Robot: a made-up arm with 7 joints.
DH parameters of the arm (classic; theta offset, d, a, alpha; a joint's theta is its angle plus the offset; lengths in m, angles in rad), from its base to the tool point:
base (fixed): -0.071 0 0 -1.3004
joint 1: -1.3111 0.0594 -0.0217 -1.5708
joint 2: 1.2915 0 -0.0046 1.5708
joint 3: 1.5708 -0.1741 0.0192 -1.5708
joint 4: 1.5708 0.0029 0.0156 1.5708
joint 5: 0 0.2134 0 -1.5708
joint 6: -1.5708 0 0.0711 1.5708
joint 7: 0 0 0 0
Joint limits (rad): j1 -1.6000..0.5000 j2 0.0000..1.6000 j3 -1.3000..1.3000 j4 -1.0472..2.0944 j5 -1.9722..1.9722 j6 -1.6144..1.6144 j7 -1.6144..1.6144
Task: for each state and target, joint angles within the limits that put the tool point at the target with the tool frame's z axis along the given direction. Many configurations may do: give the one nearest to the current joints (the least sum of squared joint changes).
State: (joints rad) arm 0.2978 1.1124 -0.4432 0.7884 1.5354 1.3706 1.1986
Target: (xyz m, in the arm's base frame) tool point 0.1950 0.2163 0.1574 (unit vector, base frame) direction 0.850 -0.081 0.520
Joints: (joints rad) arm -0.4133 1.4953 0.3588 0.0001 1.9693 1.6144 1.1986
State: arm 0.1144 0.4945 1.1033 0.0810 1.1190 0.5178 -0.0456
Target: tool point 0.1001 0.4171 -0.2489 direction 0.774 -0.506 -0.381
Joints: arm -0.0419 0.6481 0.7509 0.7922 1.2900 0.0887 -0.0456
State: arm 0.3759 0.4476 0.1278 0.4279 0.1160 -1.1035 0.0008
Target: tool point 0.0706 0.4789 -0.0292 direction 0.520 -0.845 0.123
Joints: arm 0.4896 1.2880 0.8421 0.9445 0.0664 -0.7027 0.0008
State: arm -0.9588 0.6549 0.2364 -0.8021 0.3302 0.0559 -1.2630
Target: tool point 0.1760 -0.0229 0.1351 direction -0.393 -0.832 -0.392
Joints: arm -0.9846 0.8599 -0.2452 -0.8732 0.9910 0.3650 -1.2630
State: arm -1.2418 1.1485 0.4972 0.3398 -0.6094 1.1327 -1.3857
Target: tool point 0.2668 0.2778 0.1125 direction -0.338 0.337 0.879
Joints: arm -0.9283 0.6878 0.8485 -0.1214 -0.7259 0.9270 -1.3857
